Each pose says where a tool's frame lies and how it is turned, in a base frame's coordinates. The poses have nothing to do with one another.
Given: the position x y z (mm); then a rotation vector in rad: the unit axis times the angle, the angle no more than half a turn.
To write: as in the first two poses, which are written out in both.
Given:
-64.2 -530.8 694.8 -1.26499 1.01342 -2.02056
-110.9 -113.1 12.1 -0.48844 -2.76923 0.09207
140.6 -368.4 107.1 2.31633 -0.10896 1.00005
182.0 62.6 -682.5 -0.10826 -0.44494 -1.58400
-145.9 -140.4 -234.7 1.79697 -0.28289 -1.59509
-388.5 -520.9 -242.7 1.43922 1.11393 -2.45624
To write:
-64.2 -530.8 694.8 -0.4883 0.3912 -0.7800 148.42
-110.9 -113.1 12.1 -0.1736 -0.9843 0.0327 161.20
140.6 -368.4 107.1 0.9172 -0.0431 0.3960 144.69
182.0 62.6 -682.5 -0.0657 -0.2698 -0.9607 94.47
-145.9 -140.4 -234.7 0.7427 -0.1169 -0.6593 138.62
-388.5 -520.9 -242.7 0.4708 0.3644 -0.8035 175.15

